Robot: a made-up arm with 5 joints. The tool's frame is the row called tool.
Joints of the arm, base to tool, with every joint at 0 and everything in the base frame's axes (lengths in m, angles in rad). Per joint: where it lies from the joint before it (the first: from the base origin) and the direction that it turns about. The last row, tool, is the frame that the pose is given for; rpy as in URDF.
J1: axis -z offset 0.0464 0 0.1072
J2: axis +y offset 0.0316 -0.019 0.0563
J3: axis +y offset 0.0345 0 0.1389
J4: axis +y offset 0.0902 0 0.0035
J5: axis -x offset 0.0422 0.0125 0
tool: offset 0 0 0 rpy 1.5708 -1.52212 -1.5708
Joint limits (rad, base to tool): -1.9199..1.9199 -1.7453..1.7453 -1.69..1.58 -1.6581..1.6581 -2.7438..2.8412
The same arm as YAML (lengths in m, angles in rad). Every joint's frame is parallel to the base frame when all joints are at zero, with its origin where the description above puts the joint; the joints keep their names.
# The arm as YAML. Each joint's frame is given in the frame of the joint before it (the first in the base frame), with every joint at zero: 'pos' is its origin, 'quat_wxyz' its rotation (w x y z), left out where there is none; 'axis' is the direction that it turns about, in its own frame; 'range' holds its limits. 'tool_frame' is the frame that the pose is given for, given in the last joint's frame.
length_unit: m
angle_unit: rad
joints:
  - joint: J1
    pos: [0.0464, 0.0, 0.1072]
    axis: [0.0, 0.0, -1.0]
    range: [-1.9199, 1.9199]
  - joint: J2
    pos: [0.0316, -0.019, 0.0563]
    axis: [0.0, 1.0, 0.0]
    range: [-1.7453, 1.7453]
  - joint: J3
    pos: [0.0345, 0.0, 0.1389]
    axis: [0.0, 1.0, 0.0]
    range: [-1.69, 1.58]
  - joint: J4
    pos: [0.0902, 0.0, 0.0035]
    axis: [0.0, 1.0, 0.0]
    range: [-1.6581, 1.6581]
  - joint: J5
    pos: [0.0422, 0.0125, 0.0]
    axis: [-1.0, 0.0, 0.0]
    range: [-2.7438, 2.8412]
tool_frame:
  pos: [0.0, 0.0, 0.0]
  quat_wxyz: [0.706897, 0.017208, -0.706897, -0.017208]

